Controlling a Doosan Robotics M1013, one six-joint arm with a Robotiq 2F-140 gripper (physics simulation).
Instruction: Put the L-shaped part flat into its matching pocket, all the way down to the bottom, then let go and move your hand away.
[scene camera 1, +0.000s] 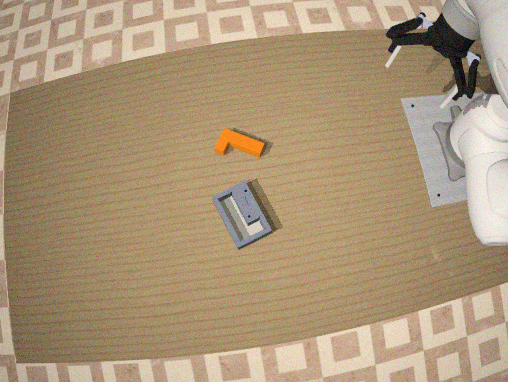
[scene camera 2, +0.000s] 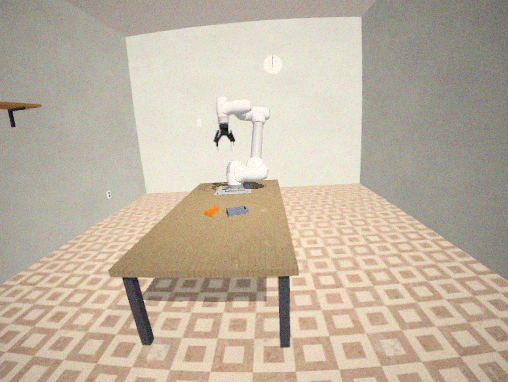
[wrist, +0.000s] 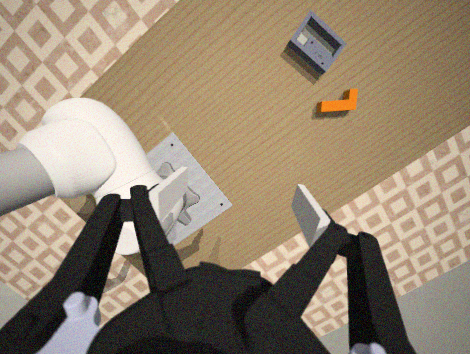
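Pixels of known places: gripper, fingertip midpoint: (scene camera 1: 416, 82) (scene camera 2: 225, 150) (wrist: 240, 187); arm's base at its link origin: (scene camera 1: 464, 148) (scene camera 2: 235, 188).
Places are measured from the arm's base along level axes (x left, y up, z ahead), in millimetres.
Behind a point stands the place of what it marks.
The orange L-shaped part (scene camera 1: 242, 142) @(x -110, y 26, z 643 mm) (scene camera 2: 211, 211) @(x -106, y 27, z 699 mm) (wrist: 340, 105) @(x -118, y 26, z 647 mm) lies flat on the table, apart from the pocket block. The blue-grey block (scene camera 1: 232, 190) @(x 11, y 32, z 689 mm) (scene camera 2: 237, 212) @(x 76, y 19, z 724 mm) (wrist: 319, 54) @(x 43, y 31, z 664 mm) has an empty L-shaped pocket with a pale floor and lies on the table beside the part. My gripper (scene camera 1: 421, 78) @(x -27, y 398, z 302 mm) (scene camera 2: 224, 148) @(x -27, y 398, z 302 mm) (wrist: 240, 187) @(x -27, y 398, z 302 mm) is wide open with nothing between its fingers. It hangs high above the table near the arm's base, well away from both the part and the block.
The arm's white base stands on a grey metal plate (scene camera 1: 422, 150) @(x -16, y 0, z 151 mm) (scene camera 2: 218, 192) @(x -154, y -1, z 97 mm) (wrist: 212, 200) @(x -123, y 0, z 117 mm) at one end of the wooden table (scene camera 1: 125, 275) @(x 170, y -5, z 998 mm) (scene camera 2: 200, 250) @(x -75, y -4, z 1196 mm) (wrist: 250, 125) @(x 5, y -4, z 390 mm). A wall shelf (scene camera 2: 20, 105) is at the left in scene camera 2.
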